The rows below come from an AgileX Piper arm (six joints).
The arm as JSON. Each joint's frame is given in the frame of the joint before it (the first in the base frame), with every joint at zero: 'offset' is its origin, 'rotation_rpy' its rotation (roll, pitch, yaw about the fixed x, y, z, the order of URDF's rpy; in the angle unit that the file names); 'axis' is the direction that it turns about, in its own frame. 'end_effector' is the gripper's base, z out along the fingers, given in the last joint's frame.
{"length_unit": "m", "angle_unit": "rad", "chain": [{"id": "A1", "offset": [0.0, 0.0, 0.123], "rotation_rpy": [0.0, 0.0, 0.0], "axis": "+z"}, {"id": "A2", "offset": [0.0, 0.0, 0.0], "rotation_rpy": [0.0, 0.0, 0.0], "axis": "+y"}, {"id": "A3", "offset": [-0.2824, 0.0, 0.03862], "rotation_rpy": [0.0, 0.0, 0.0], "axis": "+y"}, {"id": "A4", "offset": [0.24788, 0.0, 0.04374], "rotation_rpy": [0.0, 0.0, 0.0], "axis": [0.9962, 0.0, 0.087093]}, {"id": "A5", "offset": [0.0, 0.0, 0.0], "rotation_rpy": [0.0, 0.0, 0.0], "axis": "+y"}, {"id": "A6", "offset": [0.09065, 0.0, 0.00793], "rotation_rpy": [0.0, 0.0, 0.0], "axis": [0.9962, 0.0, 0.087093]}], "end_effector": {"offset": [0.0, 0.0, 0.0], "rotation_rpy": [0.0, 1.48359, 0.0]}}
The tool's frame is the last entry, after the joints.
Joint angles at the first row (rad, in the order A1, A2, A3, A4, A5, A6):
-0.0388, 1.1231, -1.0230, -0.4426, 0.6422, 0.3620
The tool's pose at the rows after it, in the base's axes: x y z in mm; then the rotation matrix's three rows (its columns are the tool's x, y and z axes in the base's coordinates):
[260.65 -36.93 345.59], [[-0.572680 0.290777 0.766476], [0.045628 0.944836 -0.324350], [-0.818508 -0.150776 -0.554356]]
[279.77 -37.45 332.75], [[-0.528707 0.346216 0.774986], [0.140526 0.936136 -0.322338], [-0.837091 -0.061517 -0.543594]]
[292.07 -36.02 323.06], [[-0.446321 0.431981 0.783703], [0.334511 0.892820 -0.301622], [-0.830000 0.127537 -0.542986]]
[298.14 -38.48 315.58], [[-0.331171 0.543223 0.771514], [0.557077 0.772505 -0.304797], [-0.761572 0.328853 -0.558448]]
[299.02 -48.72 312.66], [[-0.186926 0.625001 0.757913], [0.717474 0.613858 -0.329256], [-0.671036 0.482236 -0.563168]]
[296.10 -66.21 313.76], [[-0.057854 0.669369 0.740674], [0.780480 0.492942 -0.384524], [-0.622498 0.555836 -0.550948]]
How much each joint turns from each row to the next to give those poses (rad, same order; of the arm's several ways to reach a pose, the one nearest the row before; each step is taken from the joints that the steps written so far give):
0.0000, 0.0975, -0.0012, -0.1206, -0.0582, 0.1473
0.0000, 0.0690, 0.0000, -0.0728, -0.0700, 0.1879
0.0000, 0.0453, 0.0000, -0.0182, -0.0525, 0.2401
-0.0083, 0.0291, -0.0019, -0.0048, -0.0083, 0.2670
-0.0343, 0.0109, 0.0000, -0.0035, -0.0049, 0.2212
-0.0543, 0.0000, 0.0000, -0.0441, -0.0011, 0.1538

